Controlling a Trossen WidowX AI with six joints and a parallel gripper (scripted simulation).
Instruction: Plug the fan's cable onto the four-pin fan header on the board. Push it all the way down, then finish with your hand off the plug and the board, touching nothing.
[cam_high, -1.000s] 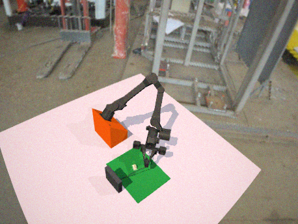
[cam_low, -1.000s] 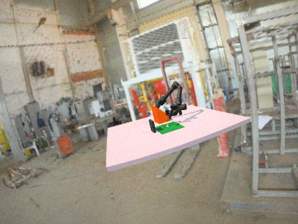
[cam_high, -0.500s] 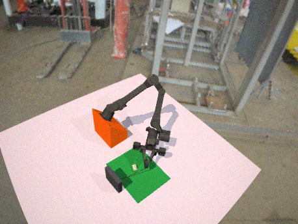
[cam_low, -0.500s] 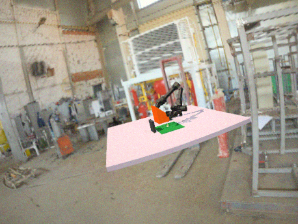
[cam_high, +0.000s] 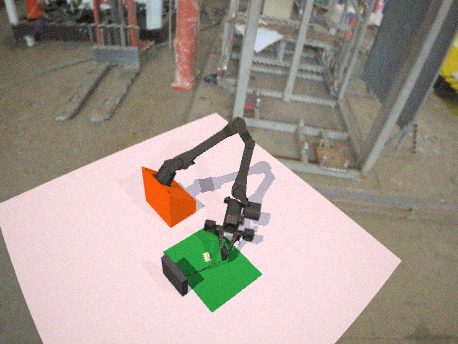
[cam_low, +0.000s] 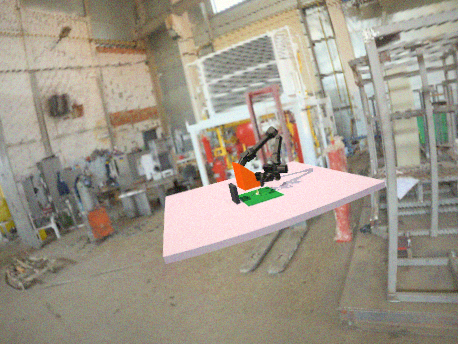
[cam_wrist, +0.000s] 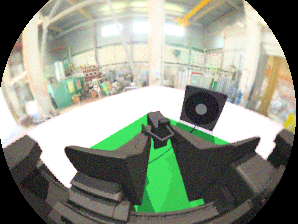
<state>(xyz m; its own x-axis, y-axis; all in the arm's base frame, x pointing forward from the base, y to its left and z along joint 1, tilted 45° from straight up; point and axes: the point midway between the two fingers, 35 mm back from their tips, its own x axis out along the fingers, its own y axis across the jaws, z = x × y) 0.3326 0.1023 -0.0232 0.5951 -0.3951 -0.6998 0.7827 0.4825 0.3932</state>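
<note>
Now: the green board 100 mm below my gripper tip, 30 mm to the right of it and 20 mm behind it. The rest, counted from my gripper tip: black fan (180 mm to the right, 40 mm behind, 30 mm below); then dark plug (10 mm below); then four-pin fan header (90 mm below, 60 mm behind, 30 mm to the right).
</note>
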